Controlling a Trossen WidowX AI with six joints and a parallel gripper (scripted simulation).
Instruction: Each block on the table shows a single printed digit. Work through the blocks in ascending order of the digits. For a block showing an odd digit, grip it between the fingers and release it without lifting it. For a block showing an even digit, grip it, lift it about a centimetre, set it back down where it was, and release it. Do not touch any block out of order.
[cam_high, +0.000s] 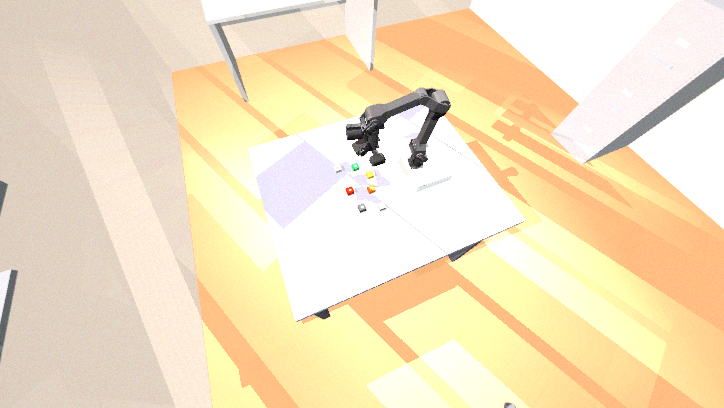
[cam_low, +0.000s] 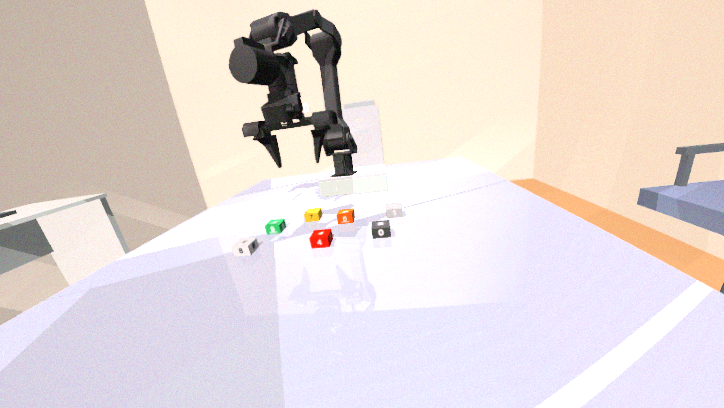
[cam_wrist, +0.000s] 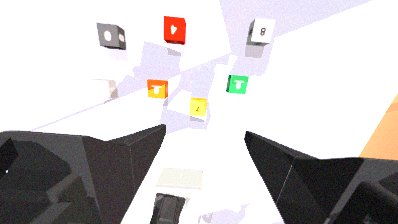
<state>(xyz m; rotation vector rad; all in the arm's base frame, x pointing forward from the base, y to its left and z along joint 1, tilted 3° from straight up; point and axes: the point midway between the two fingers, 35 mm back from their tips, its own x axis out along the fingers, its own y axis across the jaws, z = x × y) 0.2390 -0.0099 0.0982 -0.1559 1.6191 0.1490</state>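
Right now the dark grey block is 18 cm to the left of my gripper tip, 12 cm below it and 7 cm ahead of it. Also, from my gripper tip: yellow block (12 cm below, 1 cm to the left, 1 cm behind); then orange block (12 cm below, 9 cm to the left, 1 cm ahead); then green block (12 cm below, 6 cm ahead, 5 cm to the right).
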